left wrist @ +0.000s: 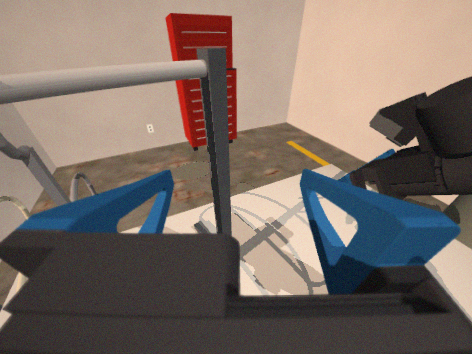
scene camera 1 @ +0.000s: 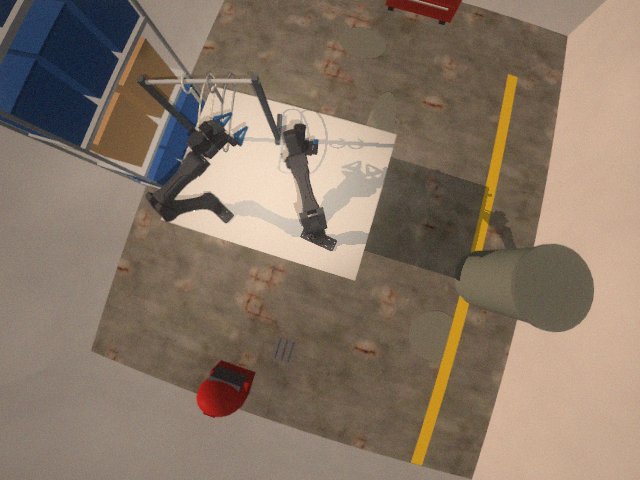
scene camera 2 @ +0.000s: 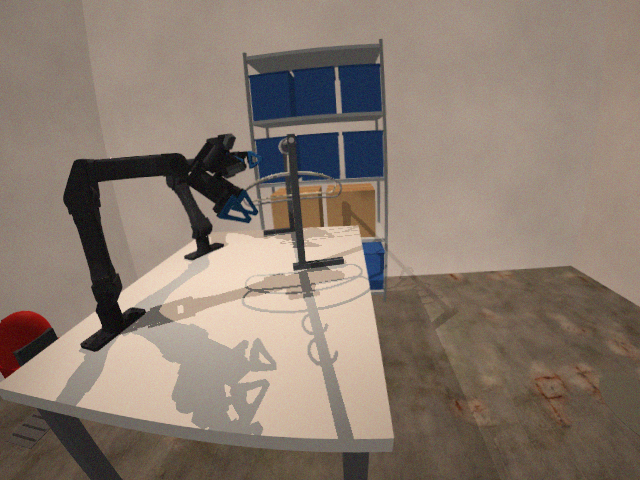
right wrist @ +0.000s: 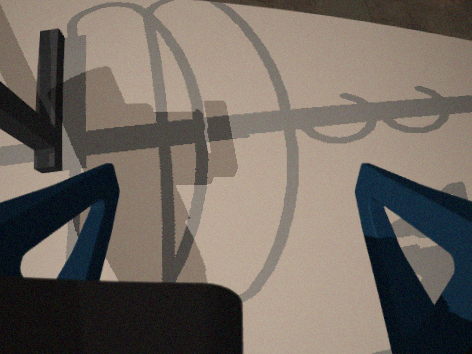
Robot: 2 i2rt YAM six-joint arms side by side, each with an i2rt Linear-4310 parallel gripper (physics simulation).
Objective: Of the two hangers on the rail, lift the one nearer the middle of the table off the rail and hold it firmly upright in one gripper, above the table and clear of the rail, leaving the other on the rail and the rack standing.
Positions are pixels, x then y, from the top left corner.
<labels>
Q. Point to a rack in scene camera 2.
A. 291,150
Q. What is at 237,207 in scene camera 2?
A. My right gripper.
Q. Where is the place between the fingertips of my right gripper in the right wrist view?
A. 237,177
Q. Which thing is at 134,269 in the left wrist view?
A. My left gripper.
</labels>
